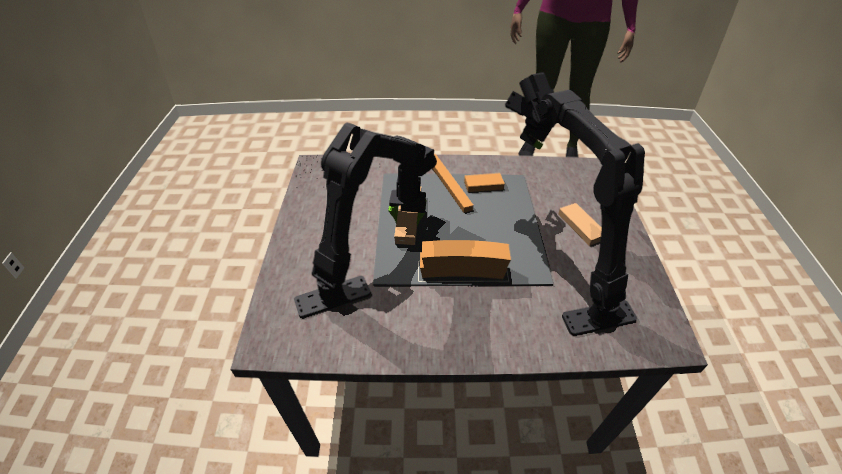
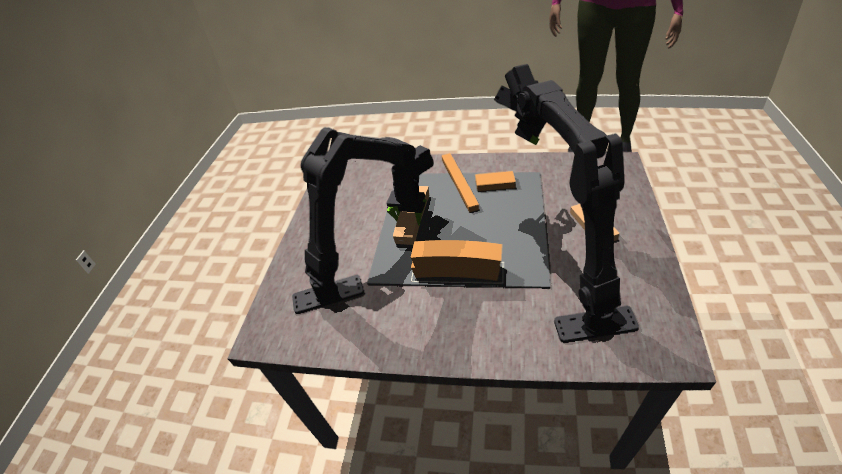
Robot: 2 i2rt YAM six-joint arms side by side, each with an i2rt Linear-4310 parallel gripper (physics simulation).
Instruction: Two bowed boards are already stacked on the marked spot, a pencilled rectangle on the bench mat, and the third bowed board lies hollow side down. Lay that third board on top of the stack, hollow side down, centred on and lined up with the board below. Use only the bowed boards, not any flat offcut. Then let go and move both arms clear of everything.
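Frame: origin at the left arm's base, x left, y ahead, z down, level; metres.
Seen in the pictures: left gripper, fingertip midpoint: [image 1: 407,223] [image 2: 409,223]; right gripper, fingertip midpoint: [image 2: 542,121]; left arm's base, link origin: [image 1: 332,297] [image 2: 327,295]; right arm's base, link origin: [image 1: 599,318] [image 2: 596,324].
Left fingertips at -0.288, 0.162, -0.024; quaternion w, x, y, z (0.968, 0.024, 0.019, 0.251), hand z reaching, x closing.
Note:
Offsets run from my left fingertips to a thing's top centre, as dx, dy, dz. "spot": to the spot under its first point. Level surfaces: height alone.
Two bowed boards {-0.075, -0.222, -0.073} [image 1: 465,259] [image 2: 456,262] are stacked hollow side down near the front edge of the grey mat {dz +0.018} [image 1: 500,217] [image 2: 500,220]. Part of the pencilled rectangle {spot: +0.043, -0.200, -0.001} [image 1: 418,274] shows at the stack's left corner. The third bowed board {-0.021, +0.038, -0.031} [image 1: 405,236] [image 2: 404,235] lies on the mat behind and left of the stack, running front to back. My left gripper [image 1: 406,215] [image 2: 407,216] points down over it, its green-tipped fingers against both long sides, shut on it; its far part is partly hidden. My right gripper [image 1: 532,141] [image 2: 527,136] is open, empty and raised at the back right.
A narrow flat offcut {-0.214, +0.145, -0.005} [image 1: 453,185] [image 2: 461,185] lies at the back of the mat, beside a short offcut {-0.322, +0.088, -0.008} [image 1: 484,181] [image 2: 494,179]. Another offcut {-0.514, -0.212, -0.001} [image 1: 580,223] [image 2: 579,214] lies right of the mat, near the right arm. A person [image 1: 571,47] [image 2: 615,52] stands behind the table.

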